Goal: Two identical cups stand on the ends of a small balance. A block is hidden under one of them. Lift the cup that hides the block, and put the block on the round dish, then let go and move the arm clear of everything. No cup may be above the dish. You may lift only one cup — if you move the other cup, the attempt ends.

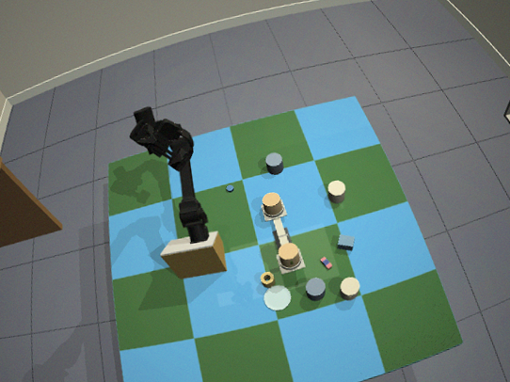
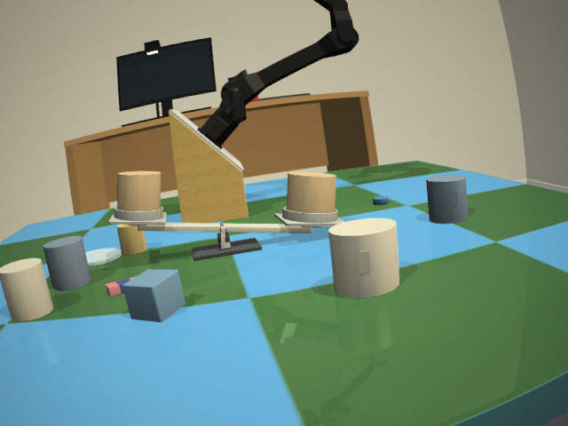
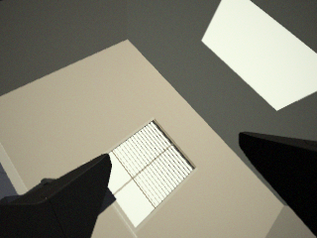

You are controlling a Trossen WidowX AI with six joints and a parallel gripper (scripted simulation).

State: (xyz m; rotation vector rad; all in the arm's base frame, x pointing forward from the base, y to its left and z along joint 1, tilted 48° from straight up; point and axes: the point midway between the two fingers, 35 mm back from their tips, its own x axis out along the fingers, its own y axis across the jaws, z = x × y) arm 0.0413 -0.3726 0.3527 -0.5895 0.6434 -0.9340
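My gripper tip is now 230 mm short of the grey block, 160 mm to the right of it and 650 mm above it. Round my gripper tip: pale round dish 180 mm ahead, 210 mm to the right, 680 mm below; blue disc 70 mm ahead, 310 mm to the left, 680 mm below; pink-and-blue piece 390 mm ahead, 120 mm to the right, 680 mm below.
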